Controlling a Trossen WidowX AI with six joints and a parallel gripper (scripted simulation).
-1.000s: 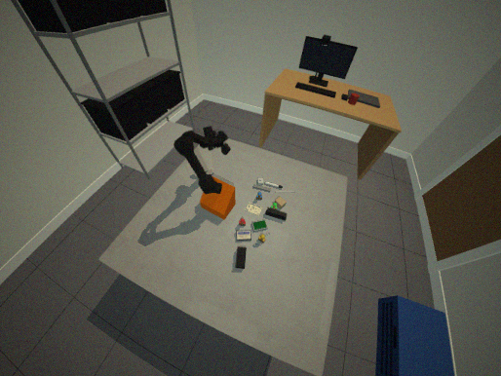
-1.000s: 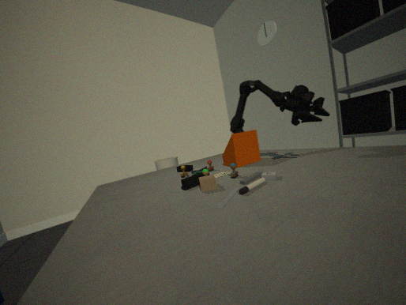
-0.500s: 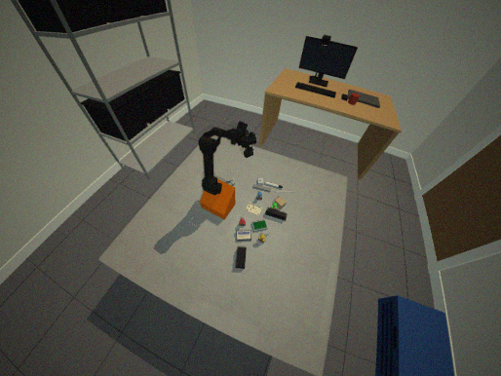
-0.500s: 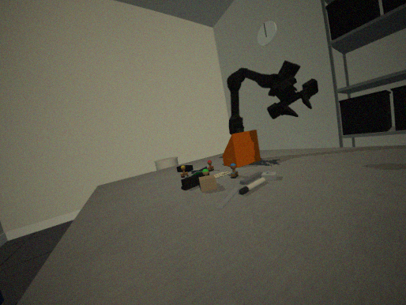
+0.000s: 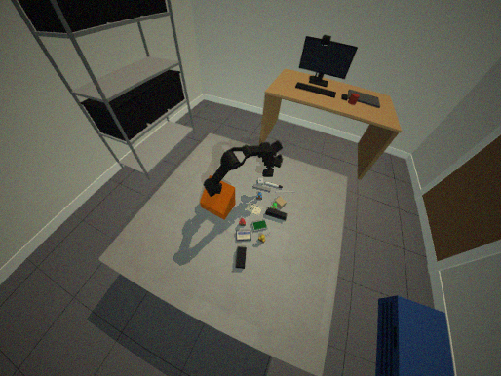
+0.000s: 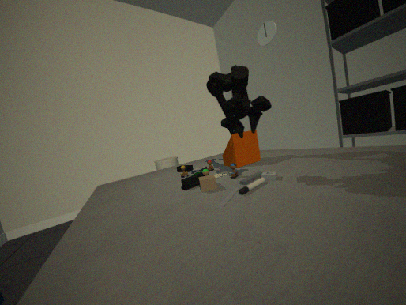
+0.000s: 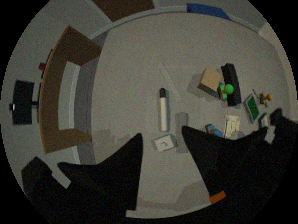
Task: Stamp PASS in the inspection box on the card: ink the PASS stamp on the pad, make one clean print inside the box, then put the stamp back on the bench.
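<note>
My gripper tip is now 18 cm to the left of the green-knobbed pass stamp, 16 cm above it and 8 cm short of it. Round my gripper tip: blue-knobbed stamp: 16 cm below, 13 cm to the right, 4 cm behind; then tan block: 15 cm below, 13 cm to the right, 12 cm ahead; then white marker: 17 cm below, 5 cm ahead, 2 cm to the left.
</note>
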